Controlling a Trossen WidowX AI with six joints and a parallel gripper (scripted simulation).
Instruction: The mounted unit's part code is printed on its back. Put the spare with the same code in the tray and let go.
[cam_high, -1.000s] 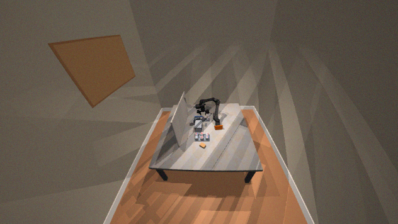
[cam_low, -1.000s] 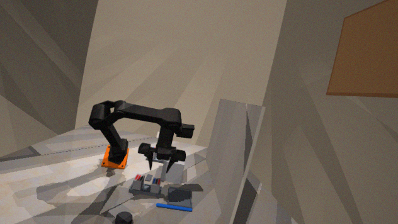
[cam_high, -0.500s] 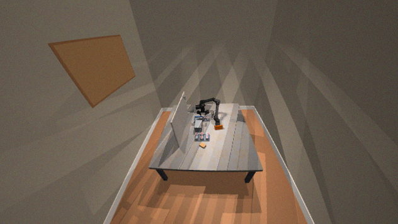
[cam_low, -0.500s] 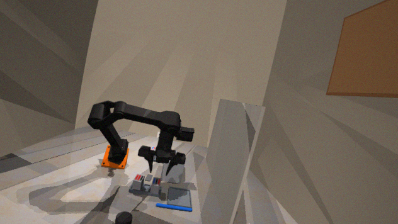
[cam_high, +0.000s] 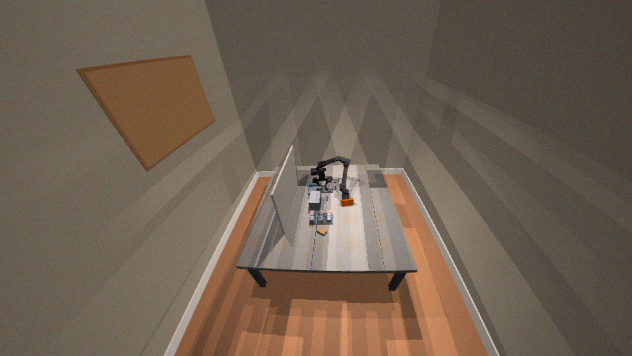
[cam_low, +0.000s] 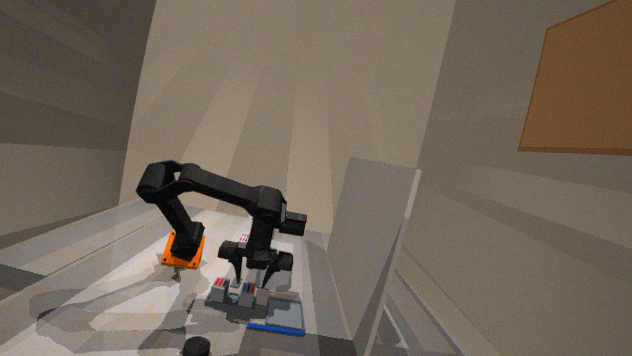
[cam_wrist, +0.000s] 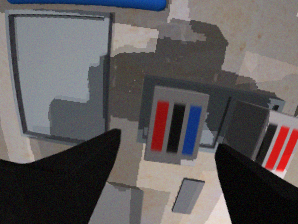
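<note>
Now: gripper tip 110 mm short of the grey tray, 60 mm above it and 10 mm to the left of it. Round my gripper tip: tan block 510 mm to the left, 50 mm below, 20 mm behind; then tall white panel 290 mm ahead, 190 mm to the left, 160 mm above; then mounted unit 200 mm to the left, 60 mm ahead, 10 mm below.
</note>
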